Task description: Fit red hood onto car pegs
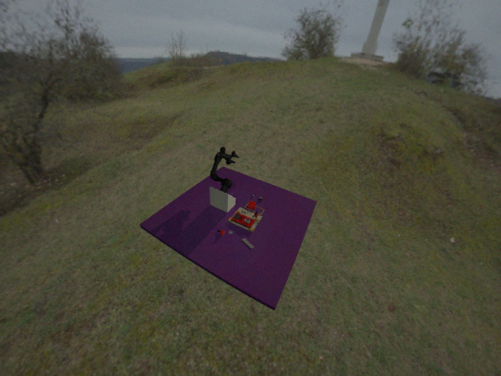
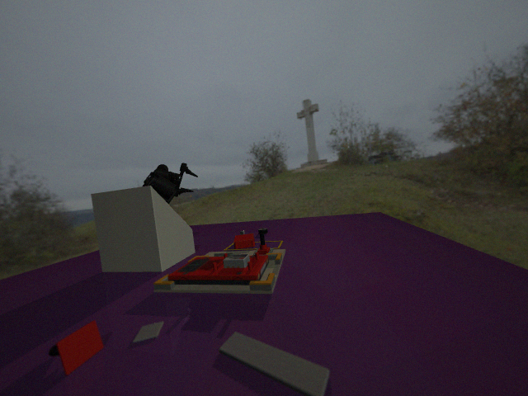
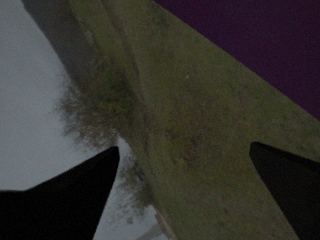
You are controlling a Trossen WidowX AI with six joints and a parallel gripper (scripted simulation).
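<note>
Right now the red hood is 430 mm ahead of my gripper tip, 270 mm to the right of it and 250 mm below it. Round my gripper tip: grey engine block (540 mm ahead, 500 mm to the right, 240 mm below).
</note>
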